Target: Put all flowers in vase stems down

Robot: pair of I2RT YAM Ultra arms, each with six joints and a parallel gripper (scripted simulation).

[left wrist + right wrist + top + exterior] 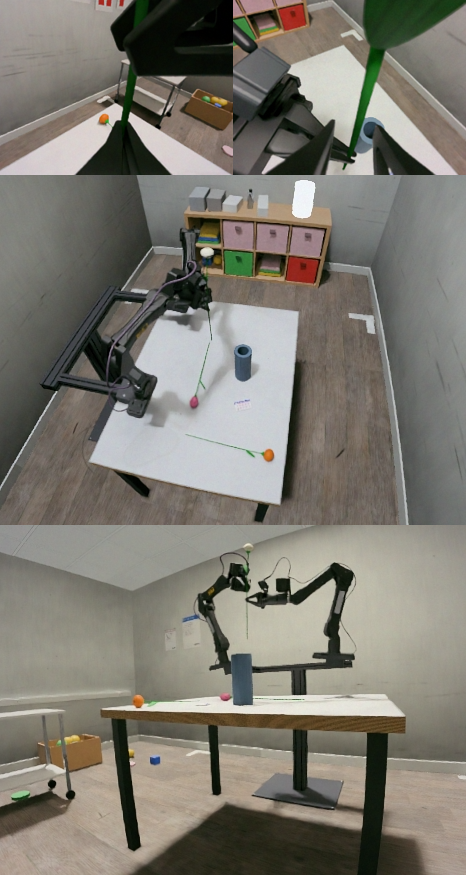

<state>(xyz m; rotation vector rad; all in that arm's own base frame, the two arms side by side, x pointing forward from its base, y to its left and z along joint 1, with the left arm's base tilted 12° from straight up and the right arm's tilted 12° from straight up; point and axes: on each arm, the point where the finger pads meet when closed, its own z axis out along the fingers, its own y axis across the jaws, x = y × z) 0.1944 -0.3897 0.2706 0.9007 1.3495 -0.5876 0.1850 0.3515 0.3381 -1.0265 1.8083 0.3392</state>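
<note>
Now: left hand 10 mm short of the white flower, 20 mm to the right of it and 210 mm below it. The rest, counted from my left hand: orange flower: 310 mm ahead, 400 mm to the right, 470 mm below; then pink flower: 60 mm behind, 150 mm to the right, 480 mm below; then small printed card: 180 mm ahead, 150 mm to the right, 490 mm below.
</note>
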